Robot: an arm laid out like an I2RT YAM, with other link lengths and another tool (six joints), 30 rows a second.
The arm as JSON. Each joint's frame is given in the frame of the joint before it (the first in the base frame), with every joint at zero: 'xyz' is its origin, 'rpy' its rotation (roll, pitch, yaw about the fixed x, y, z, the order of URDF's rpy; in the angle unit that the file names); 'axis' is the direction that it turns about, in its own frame. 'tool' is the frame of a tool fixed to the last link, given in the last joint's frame.
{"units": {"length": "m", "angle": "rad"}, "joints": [
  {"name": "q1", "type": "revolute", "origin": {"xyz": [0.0, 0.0, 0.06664], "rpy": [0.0, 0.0, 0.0]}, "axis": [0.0, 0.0, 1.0]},
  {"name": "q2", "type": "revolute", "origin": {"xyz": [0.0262, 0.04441, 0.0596], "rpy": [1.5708, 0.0, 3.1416]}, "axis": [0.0, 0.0, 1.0]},
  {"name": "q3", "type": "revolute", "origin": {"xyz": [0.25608, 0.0, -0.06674], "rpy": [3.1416, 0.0, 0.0]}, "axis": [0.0, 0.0, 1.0]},
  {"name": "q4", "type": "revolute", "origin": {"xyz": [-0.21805, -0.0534, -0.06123], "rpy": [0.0, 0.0, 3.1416]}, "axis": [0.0, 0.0, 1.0]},
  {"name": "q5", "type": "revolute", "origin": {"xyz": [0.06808, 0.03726, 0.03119], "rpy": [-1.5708, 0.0, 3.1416]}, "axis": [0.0, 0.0, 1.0]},
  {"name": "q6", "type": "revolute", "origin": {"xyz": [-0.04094, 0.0, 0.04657], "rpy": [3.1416, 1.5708, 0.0]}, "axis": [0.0, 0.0, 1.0]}
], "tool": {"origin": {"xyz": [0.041, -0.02, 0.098], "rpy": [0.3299, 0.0, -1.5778]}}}
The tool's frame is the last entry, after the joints.
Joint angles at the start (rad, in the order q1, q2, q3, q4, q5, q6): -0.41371, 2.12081, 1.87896, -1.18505, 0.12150, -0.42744
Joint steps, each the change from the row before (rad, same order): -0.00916, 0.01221, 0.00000, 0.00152, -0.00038, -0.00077; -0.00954, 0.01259, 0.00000, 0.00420, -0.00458, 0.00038; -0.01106, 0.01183, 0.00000, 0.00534, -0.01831, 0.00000; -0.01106, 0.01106, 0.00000, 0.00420, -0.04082, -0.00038; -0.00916, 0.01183, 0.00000, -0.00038, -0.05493, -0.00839; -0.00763, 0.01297, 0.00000, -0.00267, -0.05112, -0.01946; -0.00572, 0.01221, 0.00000, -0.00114, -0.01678, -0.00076; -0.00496, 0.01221, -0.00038, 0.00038, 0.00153, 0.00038
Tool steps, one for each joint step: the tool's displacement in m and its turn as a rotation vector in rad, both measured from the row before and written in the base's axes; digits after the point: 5 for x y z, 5 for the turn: -0.00099, -0.00383, -0.00491, 0.00463, 0.00974, -0.00835; -0.00038, -0.00369, -0.00487, 0.00764, 0.00569, -0.00932; 0.00030, -0.00260, -0.00424, 0.01921, -0.00183, -0.00884; 0.00136, 0.00039, -0.00338, 0.03948, -0.01138, -0.00600; 0.00150, 0.00364, -0.00321, 0.05370, -0.01265, 0.00496; 0.00087, 0.00436, -0.00348, 0.05070, -0.00858, 0.01642; -0.00024, -0.00007, -0.00430, 0.02091, 0.00423, -0.00367; -0.00105, -0.00213, -0.00514, 0.00431, 0.01155, -0.00544
